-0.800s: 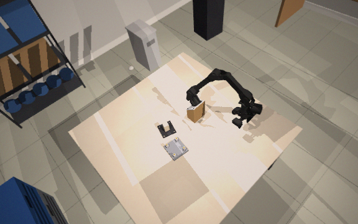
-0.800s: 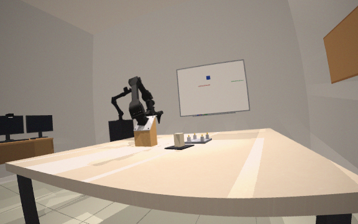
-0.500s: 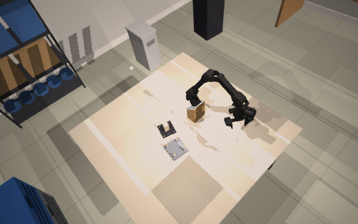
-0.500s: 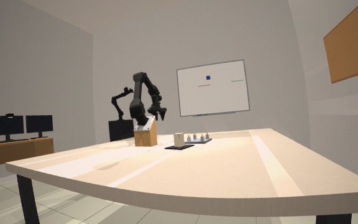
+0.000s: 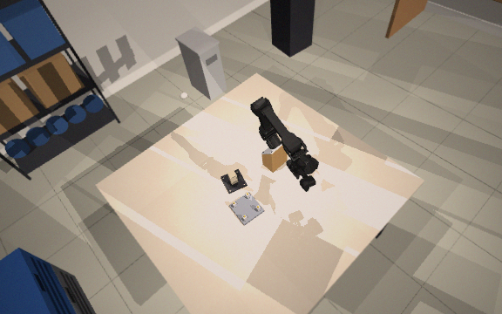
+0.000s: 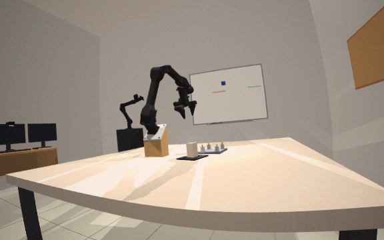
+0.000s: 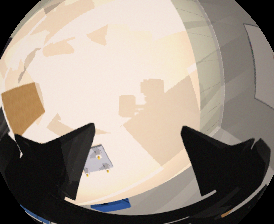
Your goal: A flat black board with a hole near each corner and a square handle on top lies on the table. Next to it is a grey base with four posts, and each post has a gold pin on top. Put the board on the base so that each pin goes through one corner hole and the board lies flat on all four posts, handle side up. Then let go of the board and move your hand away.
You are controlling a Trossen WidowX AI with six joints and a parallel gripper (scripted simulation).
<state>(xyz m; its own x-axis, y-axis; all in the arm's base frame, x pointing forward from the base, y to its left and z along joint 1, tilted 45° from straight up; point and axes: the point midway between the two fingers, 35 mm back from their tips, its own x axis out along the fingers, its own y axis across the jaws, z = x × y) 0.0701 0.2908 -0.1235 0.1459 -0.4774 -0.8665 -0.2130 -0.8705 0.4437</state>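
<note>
Right now my gripper tip is 350 mm to the left of the flat black board, 200 mm above it and 190 mm short of it. Round my gripper tip: grey base: 230 mm ahead, 220 mm below, 170 mm to the right.
</note>
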